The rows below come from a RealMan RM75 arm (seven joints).
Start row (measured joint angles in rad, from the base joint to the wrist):
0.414 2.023 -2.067 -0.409 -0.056 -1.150 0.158
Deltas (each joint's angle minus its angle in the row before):
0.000 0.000 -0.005 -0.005 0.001 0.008 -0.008
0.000 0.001 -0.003 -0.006 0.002 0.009 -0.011
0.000 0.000 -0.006 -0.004 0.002 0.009 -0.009
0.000 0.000 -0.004 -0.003 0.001 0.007 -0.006
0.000 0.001 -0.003 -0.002 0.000 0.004 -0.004
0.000 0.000 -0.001 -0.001 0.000 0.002 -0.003
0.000 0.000 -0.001 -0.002 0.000 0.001 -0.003
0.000 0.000 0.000 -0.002 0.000 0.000 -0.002
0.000 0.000 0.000 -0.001 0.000 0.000 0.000
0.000 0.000 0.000 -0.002 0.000 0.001 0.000
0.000 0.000 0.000 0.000 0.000 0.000 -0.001
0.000 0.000 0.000 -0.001 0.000 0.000 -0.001
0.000 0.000 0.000 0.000 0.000 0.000 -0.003
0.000 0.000 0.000 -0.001 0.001 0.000 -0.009
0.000 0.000 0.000 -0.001 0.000 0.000 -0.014
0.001 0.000 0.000 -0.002 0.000 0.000 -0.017
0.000 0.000 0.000 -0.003 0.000 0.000 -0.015
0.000 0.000 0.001 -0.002 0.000 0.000 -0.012
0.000 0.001 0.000 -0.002 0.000 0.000 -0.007
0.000 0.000 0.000 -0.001 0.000 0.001 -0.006
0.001 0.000 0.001 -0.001 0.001 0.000 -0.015
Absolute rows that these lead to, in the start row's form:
0.414 2.023 -2.072 -0.414 -0.055 -1.142 0.150
0.414 2.024 -2.075 -0.420 -0.053 -1.133 0.139
0.414 2.024 -2.081 -0.424 -0.051 -1.124 0.130
0.414 2.024 -2.085 -0.427 -0.050 -1.117 0.124
0.414 2.025 -2.088 -0.429 -0.050 -1.113 0.120
0.414 2.025 -2.089 -0.430 -0.050 -1.111 0.117
0.414 2.025 -2.090 -0.432 -0.050 -1.110 0.114
0.414 2.025 -2.090 -0.434 -0.050 -1.110 0.112
0.414 2.025 -2.090 -0.435 -0.050 -1.110 0.112
0.414 2.025 -2.090 -0.437 -0.050 -1.109 0.112
0.414 2.025 -2.090 -0.437 -0.050 -1.109 0.111
0.414 2.025 -2.090 -0.438 -0.050 -1.109 0.110
0.414 2.025 -2.090 -0.438 -0.050 -1.109 0.107
0.414 2.025 -2.090 -0.439 -0.049 -1.109 0.098
0.414 2.025 -2.090 -0.440 -0.049 -1.109 0.084
0.415 2.025 -2.090 -0.442 -0.049 -1.109 0.067
0.415 2.025 -2.090 -0.445 -0.049 -1.109 0.052
0.415 2.025 -2.089 -0.447 -0.049 -1.109 0.040
0.415 2.026 -2.089 -0.449 -0.049 -1.109 0.033
0.415 2.026 -2.089 -0.450 -0.049 -1.108 0.027
0.416 2.026 -2.088 -0.451 -0.048 -1.108 0.012

